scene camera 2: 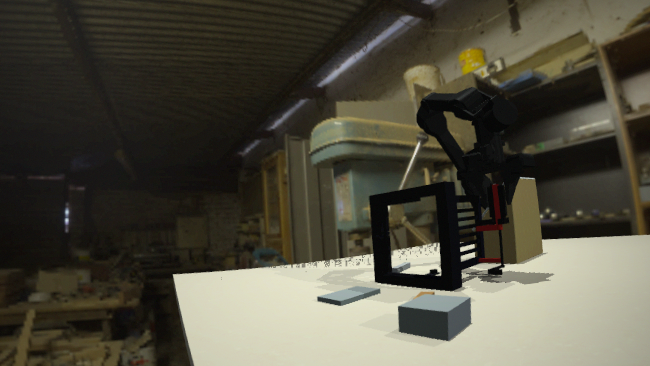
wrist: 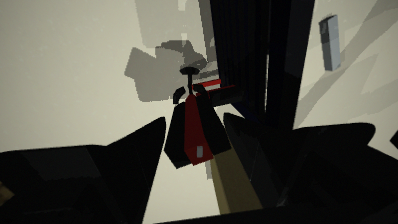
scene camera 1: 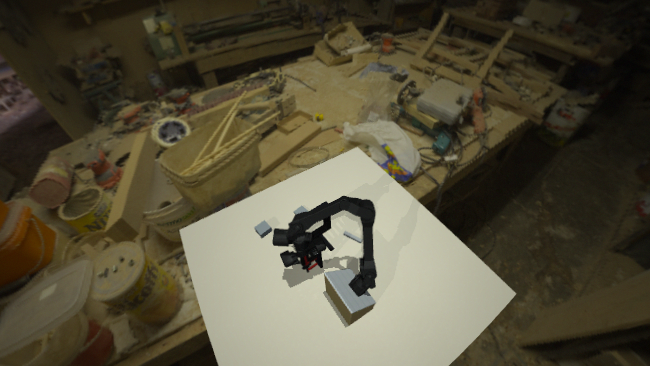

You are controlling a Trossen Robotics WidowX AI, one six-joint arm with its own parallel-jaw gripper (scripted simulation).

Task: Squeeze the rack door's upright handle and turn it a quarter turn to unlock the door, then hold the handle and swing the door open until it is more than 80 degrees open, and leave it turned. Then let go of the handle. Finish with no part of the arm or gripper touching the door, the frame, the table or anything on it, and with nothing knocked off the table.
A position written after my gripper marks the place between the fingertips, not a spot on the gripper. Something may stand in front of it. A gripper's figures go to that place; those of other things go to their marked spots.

Scene:
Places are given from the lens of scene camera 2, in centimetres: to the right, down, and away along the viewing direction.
my gripper (scene camera 2: 498, 206): 39, 5, 62
flat grey slab (scene camera 2: 345, 296): 4, 21, 54

